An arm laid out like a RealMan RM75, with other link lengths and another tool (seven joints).
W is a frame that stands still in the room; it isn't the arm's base.
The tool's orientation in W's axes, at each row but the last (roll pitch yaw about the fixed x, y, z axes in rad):
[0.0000 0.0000 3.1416]
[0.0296 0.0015 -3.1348]
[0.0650 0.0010 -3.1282]
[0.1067 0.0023 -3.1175]
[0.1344 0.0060 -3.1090]
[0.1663 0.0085 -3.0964]
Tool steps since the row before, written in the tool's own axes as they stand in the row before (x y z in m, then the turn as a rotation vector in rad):
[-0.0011 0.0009 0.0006 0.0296 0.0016 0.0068]
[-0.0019 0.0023 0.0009 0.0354 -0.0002 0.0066]
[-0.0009 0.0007 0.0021 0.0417 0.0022 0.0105]
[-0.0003 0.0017 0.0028 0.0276 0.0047 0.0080]
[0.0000 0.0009 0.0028 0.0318 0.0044 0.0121]
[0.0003 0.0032 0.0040 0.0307 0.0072 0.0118]
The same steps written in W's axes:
[0.0011 -0.0009 0.0006 -0.0296 -0.0016 0.0068]
[0.0019 -0.0023 0.0010 -0.0354 0.0002 0.0065]
[0.0009 -0.0006 0.0021 -0.0417 -0.0021 0.0106]
[0.0003 -0.0014 0.0030 -0.0275 -0.0045 0.0084]
[0.0000 -0.0005 0.0029 -0.0318 -0.0038 0.0124]
[-0.0002 -0.0025 0.0045 -0.0305 -0.0065 0.0126]

